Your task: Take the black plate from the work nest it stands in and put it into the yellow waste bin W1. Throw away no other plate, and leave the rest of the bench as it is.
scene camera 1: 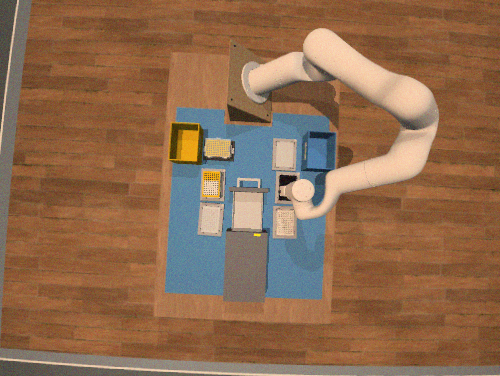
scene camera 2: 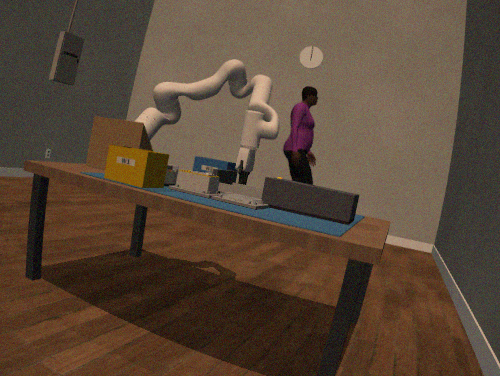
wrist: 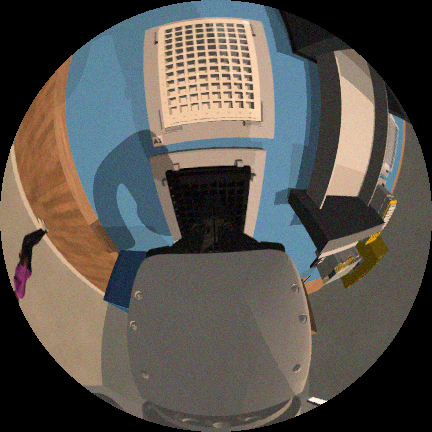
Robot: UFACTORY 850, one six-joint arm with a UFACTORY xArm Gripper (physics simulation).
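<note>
The black plate [scene camera 1: 287, 179] [wrist: 210, 185] sits in its grey work nest [wrist: 210, 157], beside the white gridded plate in the nest marked A1. My gripper [scene camera 2: 243, 180] [wrist: 212, 205] is shut, its dark fingers together with nothing seen between them. It points down over the black plate; dark fingers against dark plate hide whether they touch. In scene camera 1 the wrist covers part of the nest and hides the fingers. The yellow waste bin W1 [scene camera 1: 186, 142] [scene camera 2: 125, 167] [wrist: 367, 262] stands at the far side of the mat, its inside bare in scene camera 1.
A blue bin [scene camera 1: 320, 151] [wrist: 120, 280] stands beside the black plate's nest. The white gridded plate [scene camera 1: 285, 222] [wrist: 212, 65] is on the other side. A grey cabinet [scene camera 1: 245, 265] with its drawer [scene camera 1: 248, 210] pulled out stands mid-mat. A yellow-and-white plate [scene camera 1: 212, 184] is across it.
</note>
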